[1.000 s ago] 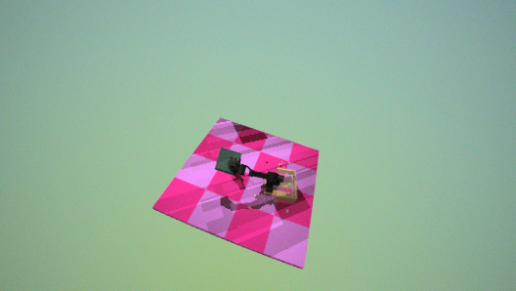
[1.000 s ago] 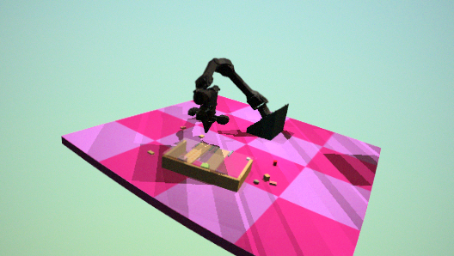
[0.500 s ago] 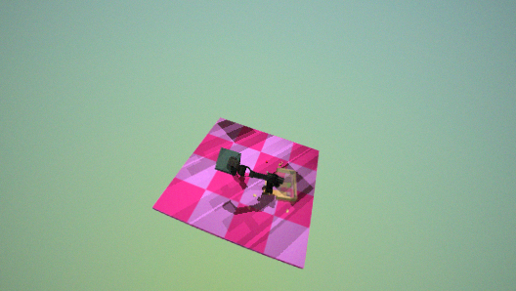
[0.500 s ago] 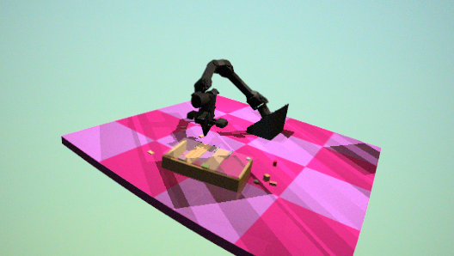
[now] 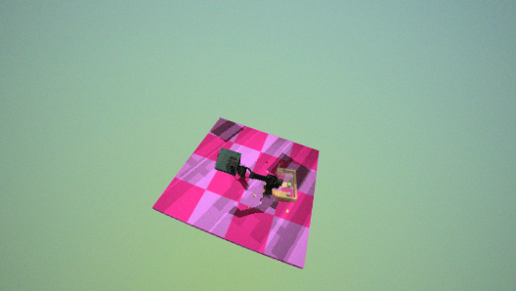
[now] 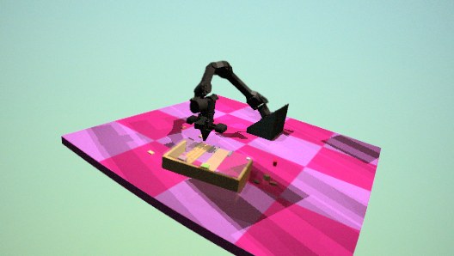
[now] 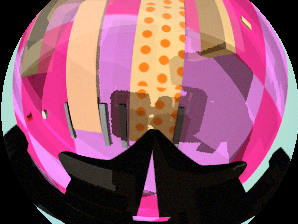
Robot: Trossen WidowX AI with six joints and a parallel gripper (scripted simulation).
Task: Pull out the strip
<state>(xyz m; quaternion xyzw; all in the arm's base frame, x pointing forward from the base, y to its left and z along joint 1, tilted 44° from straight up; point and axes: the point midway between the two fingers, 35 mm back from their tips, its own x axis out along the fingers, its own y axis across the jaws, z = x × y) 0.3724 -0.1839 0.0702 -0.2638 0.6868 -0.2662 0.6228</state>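
Right now the orange dotted strip is 90 mm ahead of my gripper tip and 30 mm below it. From my gripper tip the other things lie so: tan cube 90 mm ahead, 340 mm to the left, 30 mm below; then red block 50 mm behind, 340 mm to the left, 20 mm below.
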